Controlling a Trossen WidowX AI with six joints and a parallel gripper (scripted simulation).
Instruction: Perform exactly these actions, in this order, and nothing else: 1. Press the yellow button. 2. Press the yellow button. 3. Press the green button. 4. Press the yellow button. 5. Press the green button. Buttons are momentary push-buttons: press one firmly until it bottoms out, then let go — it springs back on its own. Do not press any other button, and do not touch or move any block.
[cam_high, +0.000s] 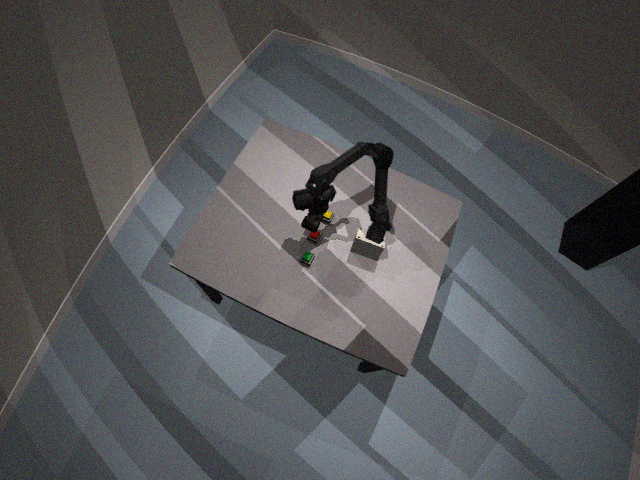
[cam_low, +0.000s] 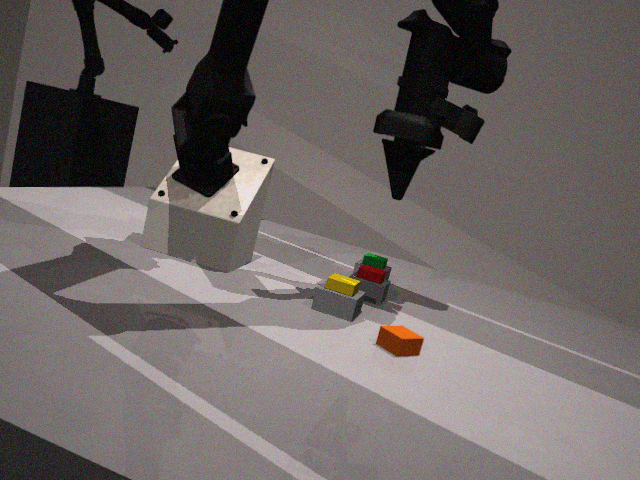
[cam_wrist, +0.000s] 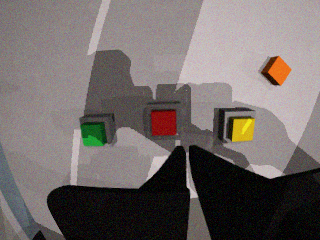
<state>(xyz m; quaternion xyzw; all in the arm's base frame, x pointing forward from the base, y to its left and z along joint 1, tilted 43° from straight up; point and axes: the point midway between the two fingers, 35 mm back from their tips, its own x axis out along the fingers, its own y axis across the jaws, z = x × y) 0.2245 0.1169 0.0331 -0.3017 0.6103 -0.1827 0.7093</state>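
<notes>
Now: the green button 12 cm to the left of my gripper tip, 10 cm below it and 4 cm behind it. Round my gripper tip: orange block 15 cm to the right, 13 cm below, 8 cm ahead; then yellow button 10 cm below, 9 cm to the right, 1 cm behind; then red button 10 cm below, 2 cm to the left, 1 cm behind.
</notes>
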